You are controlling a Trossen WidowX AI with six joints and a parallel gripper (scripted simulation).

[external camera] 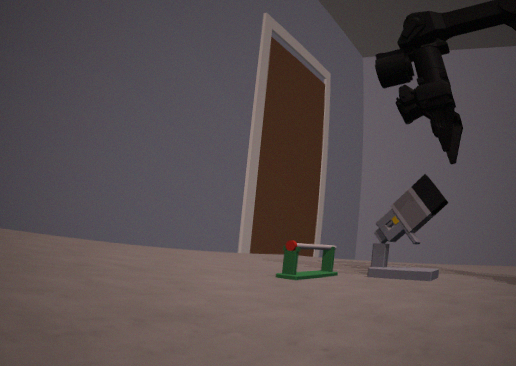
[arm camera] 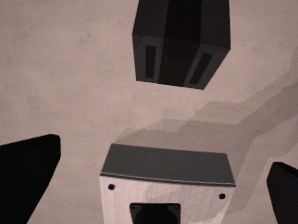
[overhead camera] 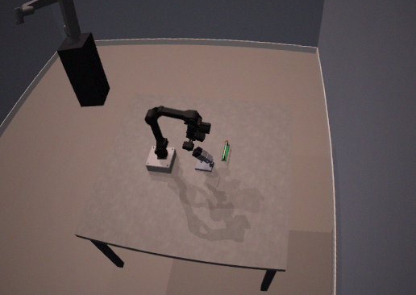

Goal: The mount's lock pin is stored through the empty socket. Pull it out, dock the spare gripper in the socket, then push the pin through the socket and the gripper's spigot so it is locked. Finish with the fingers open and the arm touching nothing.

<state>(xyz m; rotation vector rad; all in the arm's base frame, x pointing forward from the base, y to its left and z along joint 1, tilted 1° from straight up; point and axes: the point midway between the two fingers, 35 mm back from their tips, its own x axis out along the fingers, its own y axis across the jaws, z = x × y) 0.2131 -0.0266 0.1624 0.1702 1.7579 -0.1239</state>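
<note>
Now: the green cradle 21 cm ahead of my gripper tip, 18 cm below it and 9 cm to the left of it. Round my gripper tip: grey mount: 15 cm below, 9 cm ahead, 2 cm to the right; then spare gripper: 9 cm below, 6 cm ahead, 1 cm to the right.
</note>
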